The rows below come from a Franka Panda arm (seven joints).
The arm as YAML. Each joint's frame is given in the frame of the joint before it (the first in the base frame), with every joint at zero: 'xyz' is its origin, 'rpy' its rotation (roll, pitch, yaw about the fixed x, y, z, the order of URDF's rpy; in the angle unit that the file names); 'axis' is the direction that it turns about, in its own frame. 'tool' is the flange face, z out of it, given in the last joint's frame.
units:
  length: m
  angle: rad
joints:
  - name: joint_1
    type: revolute
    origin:
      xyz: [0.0, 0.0, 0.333]
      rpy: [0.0, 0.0, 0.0]
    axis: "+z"
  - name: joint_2
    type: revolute
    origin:
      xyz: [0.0, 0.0, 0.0]
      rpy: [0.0, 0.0, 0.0]
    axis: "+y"
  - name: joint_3
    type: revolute
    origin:
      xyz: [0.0, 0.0, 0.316]
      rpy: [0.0, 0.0, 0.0]
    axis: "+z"
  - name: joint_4
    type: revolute
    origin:
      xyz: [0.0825, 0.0, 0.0]
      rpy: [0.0, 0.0, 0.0]
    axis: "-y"
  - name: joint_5
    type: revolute
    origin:
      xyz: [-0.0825, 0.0, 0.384]
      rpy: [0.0, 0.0, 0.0]
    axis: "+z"
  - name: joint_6
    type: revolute
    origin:
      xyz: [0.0, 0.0, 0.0]
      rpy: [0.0, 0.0, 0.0]
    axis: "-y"
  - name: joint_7
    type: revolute
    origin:
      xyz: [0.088, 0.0, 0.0]
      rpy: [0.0, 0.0, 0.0]
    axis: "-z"
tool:
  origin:
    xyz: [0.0, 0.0, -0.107]
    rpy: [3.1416, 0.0, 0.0]
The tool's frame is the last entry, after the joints.
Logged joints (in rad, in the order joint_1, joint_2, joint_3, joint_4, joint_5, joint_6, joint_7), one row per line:
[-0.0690 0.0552 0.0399 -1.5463 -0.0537 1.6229 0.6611]
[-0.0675 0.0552 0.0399 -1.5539 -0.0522 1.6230 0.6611]
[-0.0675 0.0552 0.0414 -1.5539 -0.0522 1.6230 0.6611]
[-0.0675 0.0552 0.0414 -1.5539 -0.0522 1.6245 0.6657]
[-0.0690 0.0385 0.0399 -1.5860 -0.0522 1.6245 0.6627]
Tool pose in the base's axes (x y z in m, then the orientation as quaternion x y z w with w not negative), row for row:
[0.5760 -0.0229 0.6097 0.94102 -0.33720 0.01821 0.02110]
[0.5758 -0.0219 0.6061 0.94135 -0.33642 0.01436 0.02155]
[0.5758 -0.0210 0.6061 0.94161 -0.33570 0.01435 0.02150]
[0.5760 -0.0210 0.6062 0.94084 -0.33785 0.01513 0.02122]
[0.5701 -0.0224 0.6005 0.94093 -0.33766 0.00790 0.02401]
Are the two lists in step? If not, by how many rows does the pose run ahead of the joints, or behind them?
They are in step.
